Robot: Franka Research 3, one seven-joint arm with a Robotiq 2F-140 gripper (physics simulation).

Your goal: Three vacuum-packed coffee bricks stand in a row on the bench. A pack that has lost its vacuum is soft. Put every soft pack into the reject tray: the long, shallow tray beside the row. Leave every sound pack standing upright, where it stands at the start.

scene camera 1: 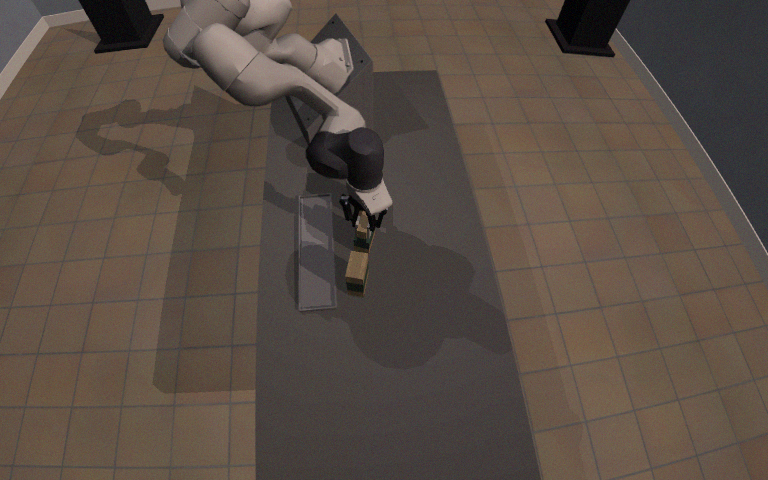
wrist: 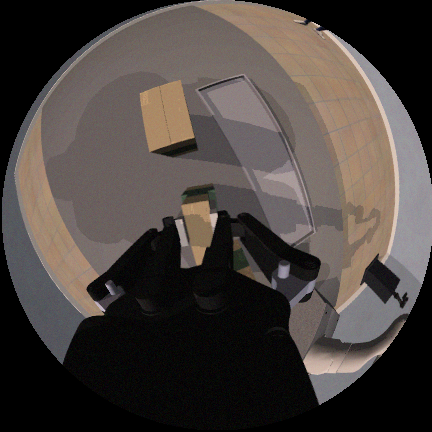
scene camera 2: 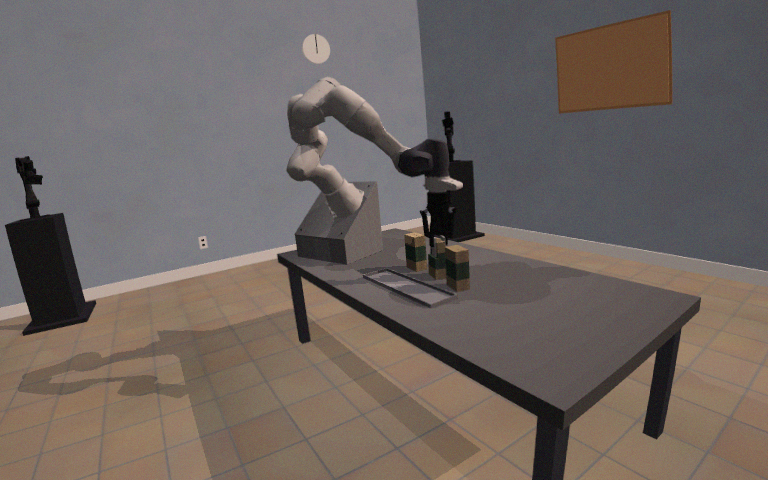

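My gripper point(scene camera 1: 363, 222) point(scene camera 2: 438, 244) point(wrist: 200, 211) is shut on the upper part of the middle coffee pack point(scene camera 1: 361, 233) point(scene camera 2: 436, 264) point(wrist: 196, 216). That pack stands upright on the bench; its tan top looks pinched much narrower than its green band. The end pack farthest from the robot base point(scene camera 1: 356, 271) point(scene camera 2: 457, 268) point(wrist: 167, 117) stands upright with a full, square top. The pack nearest the base point(scene camera 2: 415, 253) point(wrist: 241, 260) stands upright; the gripper mostly hides it in the wrist view. The reject tray point(scene camera 1: 317, 309) point(scene camera 2: 396, 290) point(wrist: 220, 83) lies beside the row, with no pack in it.
The bench point(scene camera 1: 396, 418) point(scene camera 2: 566, 339) carries the packs and tray. The robot's grey angled base point(scene camera 1: 359, 84) point(scene camera 2: 362, 226) stands at one end. Black pedestals point(scene camera 1: 589, 28) point(scene camera 2: 42, 266) stand on the floor away from the bench.
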